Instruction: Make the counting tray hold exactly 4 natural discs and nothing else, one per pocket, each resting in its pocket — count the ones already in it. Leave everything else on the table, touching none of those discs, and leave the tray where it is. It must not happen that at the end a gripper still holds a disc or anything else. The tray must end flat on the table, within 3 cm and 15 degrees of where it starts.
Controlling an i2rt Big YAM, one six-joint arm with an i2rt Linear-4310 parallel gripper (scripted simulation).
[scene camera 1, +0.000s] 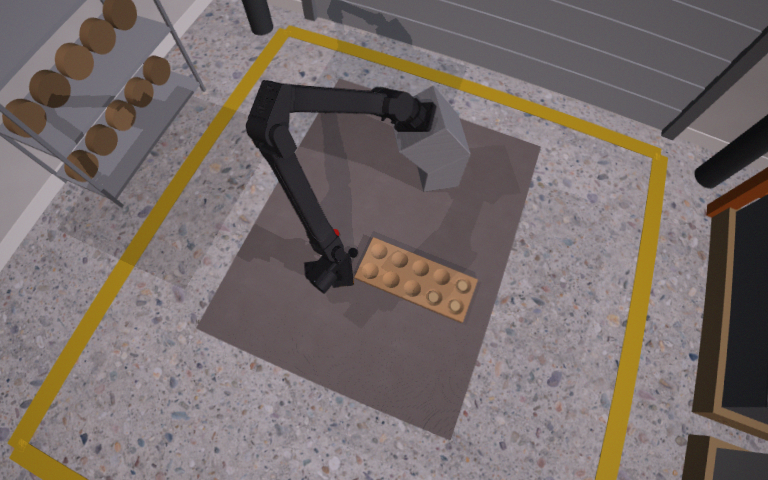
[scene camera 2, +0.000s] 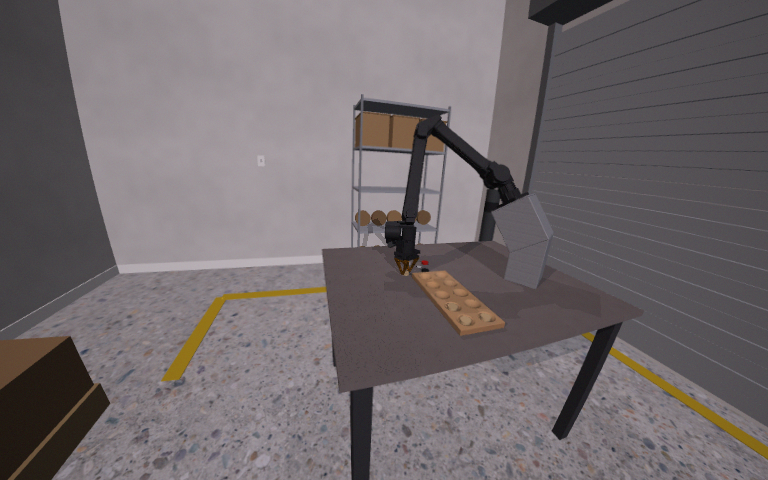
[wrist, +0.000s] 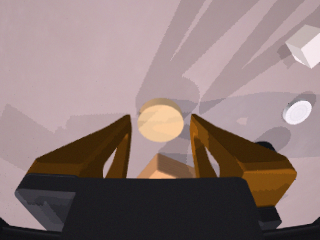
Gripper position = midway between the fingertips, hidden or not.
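The gripper (wrist: pixel 160 121) and a natural disc (wrist: pixel 160 119) are visible. Present too: a wooden counting tray (scene camera 1: pixel 399 272), with further sightings of the tray (scene camera 2: pixel 434 284), (wrist: pixel 161 166).
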